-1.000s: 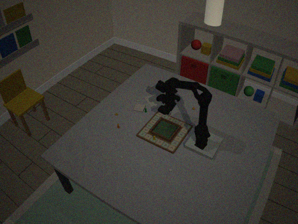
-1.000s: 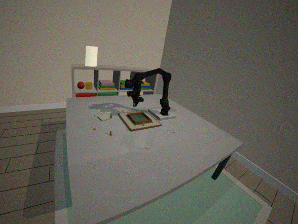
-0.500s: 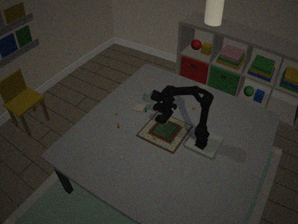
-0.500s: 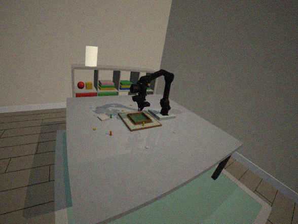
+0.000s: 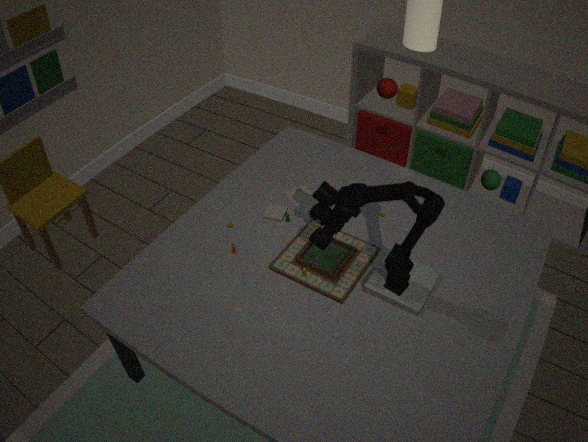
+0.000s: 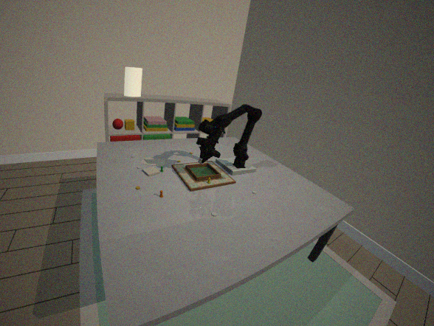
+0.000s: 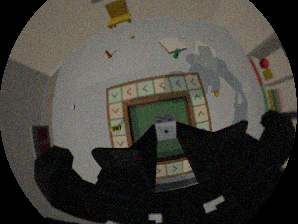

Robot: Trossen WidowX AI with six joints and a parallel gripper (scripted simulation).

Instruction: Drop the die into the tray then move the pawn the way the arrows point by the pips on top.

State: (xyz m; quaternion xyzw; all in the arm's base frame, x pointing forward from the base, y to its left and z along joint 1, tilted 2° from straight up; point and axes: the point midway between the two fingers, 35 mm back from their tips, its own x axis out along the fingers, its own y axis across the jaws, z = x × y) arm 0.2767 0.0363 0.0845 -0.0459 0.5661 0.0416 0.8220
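The yellow pawn lies 1 cm behind my gripper tip, 11 cm to the left of it and 6 cm below it. From my gripper tip the other things lie so: green dice tray (2 cm behind, 8 cm below); then green pawn (21 cm ahead, 7 cm to the right, 7 cm below); then orange pawn (25 cm ahead, 18 cm to the left, 7 cm below).
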